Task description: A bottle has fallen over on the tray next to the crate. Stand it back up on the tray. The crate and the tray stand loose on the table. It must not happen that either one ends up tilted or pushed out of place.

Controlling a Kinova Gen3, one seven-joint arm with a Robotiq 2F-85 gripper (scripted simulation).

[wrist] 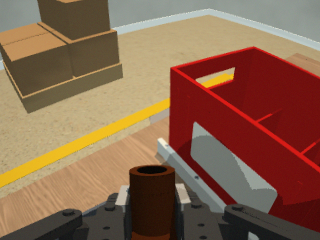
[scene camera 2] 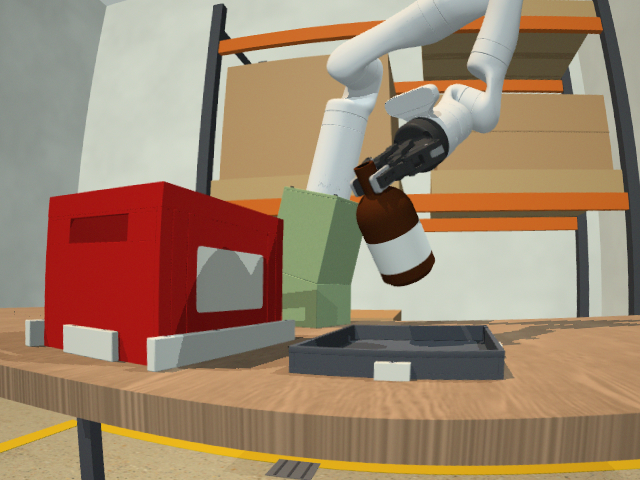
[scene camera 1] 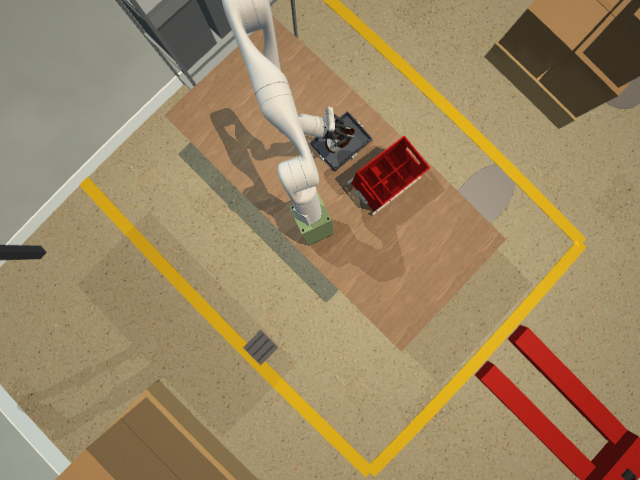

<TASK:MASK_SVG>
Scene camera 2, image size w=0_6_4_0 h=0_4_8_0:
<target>my gripper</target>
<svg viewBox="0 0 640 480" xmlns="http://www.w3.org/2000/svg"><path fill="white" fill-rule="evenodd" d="M356 177L350 181L350 187L355 197L361 197L364 195L364 191ZM437 122L426 117L416 117L397 130L393 145L387 147L383 153L374 159L368 157L362 162L373 160L377 168L377 172L369 177L369 183L374 193L381 193L393 182L402 180L406 175L411 177L418 173L429 172L444 161L449 152L449 141L444 129Z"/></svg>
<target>brown bottle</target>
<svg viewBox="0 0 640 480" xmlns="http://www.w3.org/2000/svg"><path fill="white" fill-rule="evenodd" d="M365 162L353 169L364 191L364 195L360 199L356 210L358 227L383 281L395 287L413 284L427 276L435 263L435 257L408 195L393 186L388 186L381 193L374 193L369 183L369 177L377 172L377 168L373 161Z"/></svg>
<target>red crate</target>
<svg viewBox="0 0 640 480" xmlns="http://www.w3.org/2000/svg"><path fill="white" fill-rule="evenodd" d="M284 220L165 181L50 197L45 272L44 346L63 349L63 325L67 324L118 331L119 361L147 366L146 347L148 337L282 321Z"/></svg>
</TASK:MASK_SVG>
